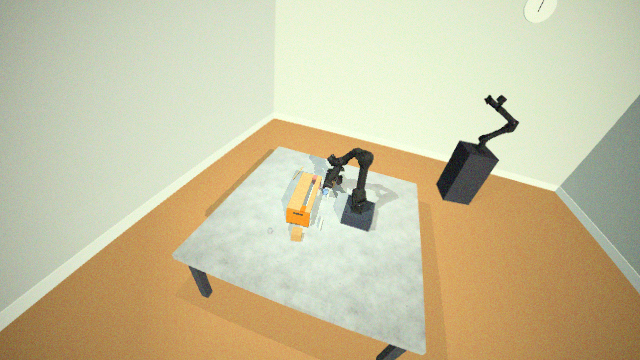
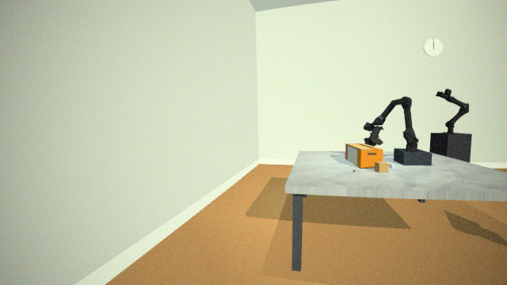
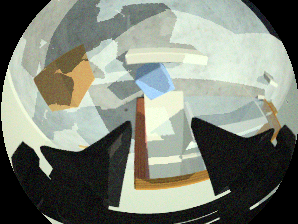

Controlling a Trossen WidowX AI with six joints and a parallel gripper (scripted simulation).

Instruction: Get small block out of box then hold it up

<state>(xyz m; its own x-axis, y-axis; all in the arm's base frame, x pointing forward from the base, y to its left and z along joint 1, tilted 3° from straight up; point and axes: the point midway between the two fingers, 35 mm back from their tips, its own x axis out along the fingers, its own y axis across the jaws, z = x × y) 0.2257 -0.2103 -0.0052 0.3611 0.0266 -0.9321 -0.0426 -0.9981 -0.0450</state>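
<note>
Right now the light-blue block is 2 cm behind my gripper tip and 5 cm below it. The rest, counted from my gripper tip: grey metal piece 25 cm ahead, 45 cm to the left, 6 cm below; box 7 cm ahead, 16 cm to the left, 1 cm below; thin stick 23 cm ahead, 19 cm to the right, 7 cm below.
</note>
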